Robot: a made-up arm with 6 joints.
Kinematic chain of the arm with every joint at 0, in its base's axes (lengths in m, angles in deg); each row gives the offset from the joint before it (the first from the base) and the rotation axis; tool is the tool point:
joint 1: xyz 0 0 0.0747 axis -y
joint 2: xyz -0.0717 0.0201 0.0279 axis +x
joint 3: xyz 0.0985 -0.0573 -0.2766 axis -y
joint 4: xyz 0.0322 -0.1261 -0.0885 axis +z
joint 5: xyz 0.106 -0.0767 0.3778 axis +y
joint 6: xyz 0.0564 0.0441 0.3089 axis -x
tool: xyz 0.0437 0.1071 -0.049
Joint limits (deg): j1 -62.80..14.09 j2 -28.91..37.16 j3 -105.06..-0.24 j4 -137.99..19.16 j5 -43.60..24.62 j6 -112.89..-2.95
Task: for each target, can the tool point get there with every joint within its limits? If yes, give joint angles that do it. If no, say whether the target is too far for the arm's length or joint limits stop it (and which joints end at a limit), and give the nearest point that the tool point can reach.
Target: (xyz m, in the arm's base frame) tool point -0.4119 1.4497 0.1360
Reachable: no: too far | nearest point -0.2728 0.4437 -0.5592 | short by 1.231 m
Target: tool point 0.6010 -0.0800 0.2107
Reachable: yes | joints -0.63 -17.09 -44.17 -10.63 -14.04 -46.02
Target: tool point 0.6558 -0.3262 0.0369
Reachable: yes | joints -33.84 -19.64 -48.63 -92.24 5.46 -99.94
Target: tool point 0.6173 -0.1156 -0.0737
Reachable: yes | joints -18.85 -6.92 -65.42 -2.77 -35.91 -74.86
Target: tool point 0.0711 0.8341 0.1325
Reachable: no: joint limits stop it (at a limit: joint 2, joint 3, joint 5, joint 6) | nearest point 0.3140 0.1527 0.3299 | short by 0.750 m
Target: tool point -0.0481 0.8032 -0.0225
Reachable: no: joint limits stop it (at a limit: joint 1, joint 2, joint 3, joint 4, joint 5, joint 6) | nearest point -0.2775 0.4296 -0.5420 | short by 0.680 m
